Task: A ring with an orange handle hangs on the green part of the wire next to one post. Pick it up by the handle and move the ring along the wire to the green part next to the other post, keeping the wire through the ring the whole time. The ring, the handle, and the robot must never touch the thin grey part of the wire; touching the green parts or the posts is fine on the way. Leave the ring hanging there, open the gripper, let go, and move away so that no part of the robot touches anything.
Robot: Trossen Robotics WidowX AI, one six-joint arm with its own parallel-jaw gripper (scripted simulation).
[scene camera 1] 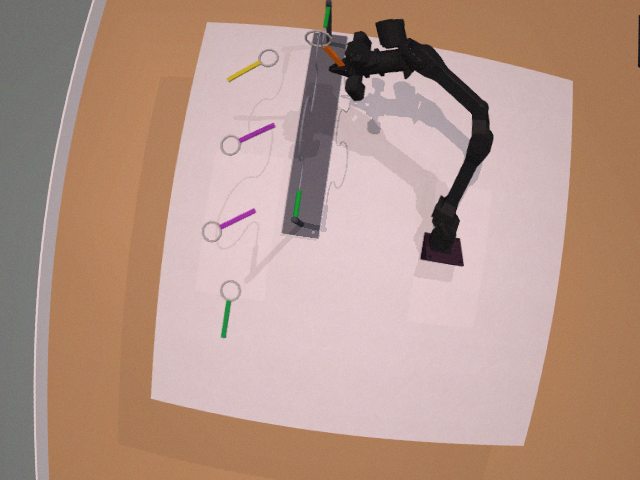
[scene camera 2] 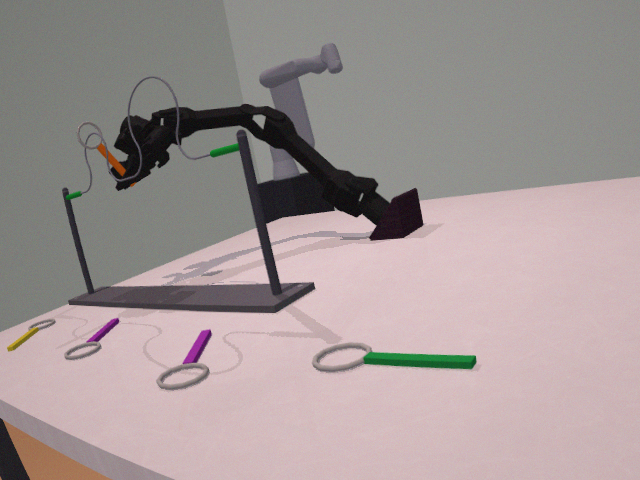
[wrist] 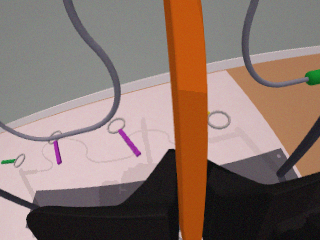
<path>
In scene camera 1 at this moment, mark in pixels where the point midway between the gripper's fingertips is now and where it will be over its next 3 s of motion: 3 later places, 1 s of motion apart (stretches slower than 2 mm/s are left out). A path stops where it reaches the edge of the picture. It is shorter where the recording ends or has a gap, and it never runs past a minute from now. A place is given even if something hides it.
The gripper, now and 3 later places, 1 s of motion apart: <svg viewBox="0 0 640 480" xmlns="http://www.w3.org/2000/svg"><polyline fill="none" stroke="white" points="329,69 332,48 335,29 336,19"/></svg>
</path>
